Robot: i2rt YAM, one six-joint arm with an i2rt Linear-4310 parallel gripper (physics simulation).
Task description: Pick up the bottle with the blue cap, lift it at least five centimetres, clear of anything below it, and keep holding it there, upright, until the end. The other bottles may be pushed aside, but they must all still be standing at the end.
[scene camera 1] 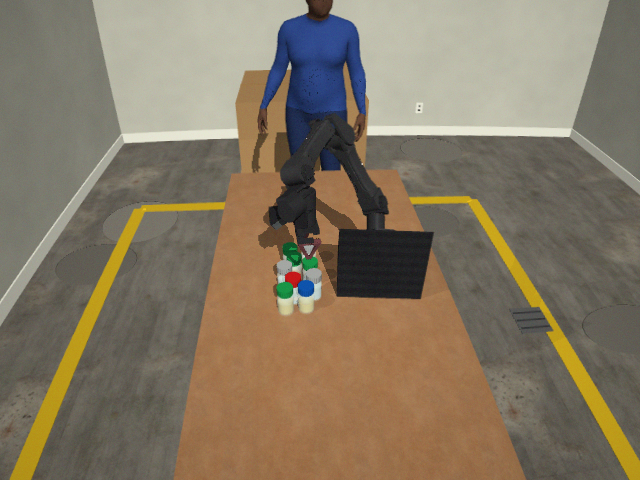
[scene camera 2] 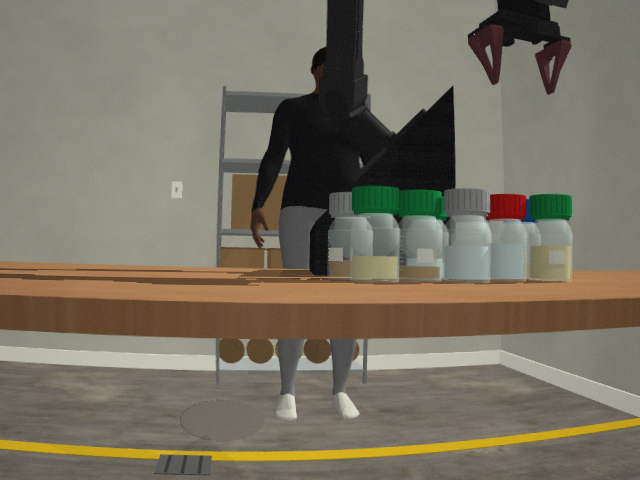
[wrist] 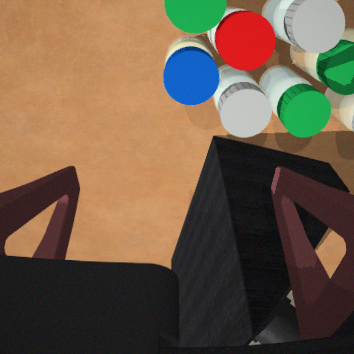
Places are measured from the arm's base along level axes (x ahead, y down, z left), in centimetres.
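Pixels of known places: gripper, fingertip midpoint: (scene camera 1: 306, 249) (scene camera 2: 523, 88) (wrist: 175, 177); arm's base, link origin: (scene camera 1: 375, 237) (scene camera 2: 386, 153) (wrist: 261, 311).
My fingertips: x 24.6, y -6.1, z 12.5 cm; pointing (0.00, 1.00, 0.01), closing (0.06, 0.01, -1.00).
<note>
For each thing: its top centre in the pictures, then the offset to it from my fingertips.
- bottle with the blue cap, top centre: (wrist: 190, 78) (scene camera 1: 305, 285) dx +0.2, dy +15.9, dz -1.4 cm
- red-capped bottle, top centre: (wrist: 246, 41) (scene camera 2: 505, 196) (scene camera 1: 293, 276) dx +4.2, dy +15.9, dz -6.1 cm
- grey-capped bottle, top centre: (wrist: 246, 113) (scene camera 1: 313, 273) dx -2.9, dy +15.9, dz -7.3 cm
- green-capped bottle, top centre: (scene camera 2: 550, 196) (scene camera 1: 284, 287) dx +7.2, dy +15.9, dz -1.2 cm
The bottle with the blue cap (scene camera 1: 306, 289) (wrist: 191, 76) stands upright at the near end of the bottle cluster, with pale yellow contents. In the scene camera 2 view it is mostly hidden behind the red-capped and green-capped bottles. A red-capped bottle (scene camera 1: 293, 280) (scene camera 2: 507, 248) (wrist: 245, 40), a grey-capped bottle (scene camera 1: 313, 279) (wrist: 245, 113) and a green-capped bottle (scene camera 1: 284, 291) (scene camera 2: 550, 248) (wrist: 195, 10) stand close around it. My gripper (scene camera 2: 522, 88) (wrist: 175, 177) is open and empty, well above the bottle tops. In the wrist view the blue cap lies ahead of the fingers, between their lines.
More green-capped and grey-capped bottles stand upright behind, including a green-capped one (scene camera 2: 375, 232) (wrist: 304, 111) and a grey-capped one (scene camera 2: 467, 235) (wrist: 315, 24). A tall black block (scene camera 1: 382, 264) (scene camera 2: 431, 155) (wrist: 215, 240) stands beside the cluster, partly under the right finger in the wrist view.
</note>
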